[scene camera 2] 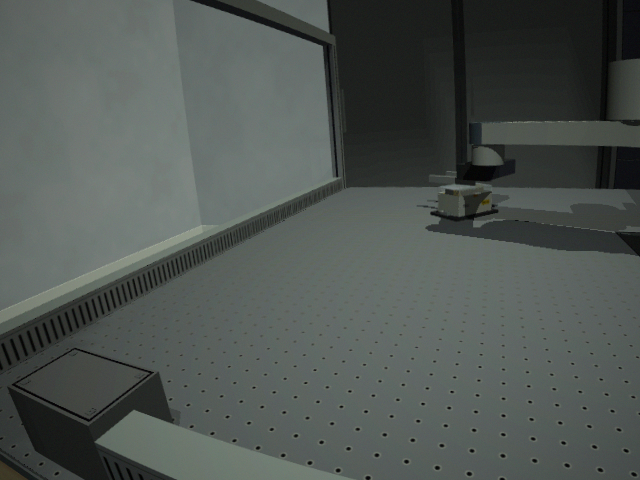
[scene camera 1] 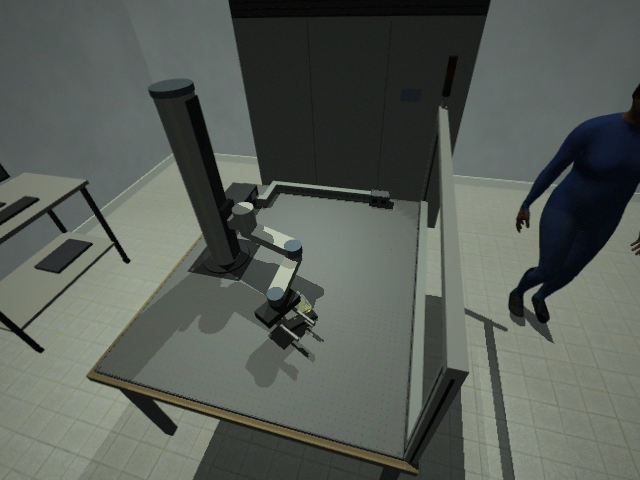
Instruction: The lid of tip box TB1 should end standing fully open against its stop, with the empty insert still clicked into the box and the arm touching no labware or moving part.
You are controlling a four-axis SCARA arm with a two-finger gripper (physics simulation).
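Note:
Tip box TB1 is a small pale box with yellow marks, standing on a dark base on the table. In the scene camera 1 view the gripper and its shadow cover much of it. A pale, see-through lid part shows at the box top in the scene camera 2 view; its exact angle is too small to tell. Some yellow of the insert shows beside the gripper; its seating cannot be told. My gripper is shut and empty, its two parallel fingers a short gap apart. They reach over the box, slightly above its top; contact cannot be told.
The arm column stands at the table's left rear. A framed clear screen runs along the right edge. A grey block stands by a pale rail at the back. A person stands beyond the screen.

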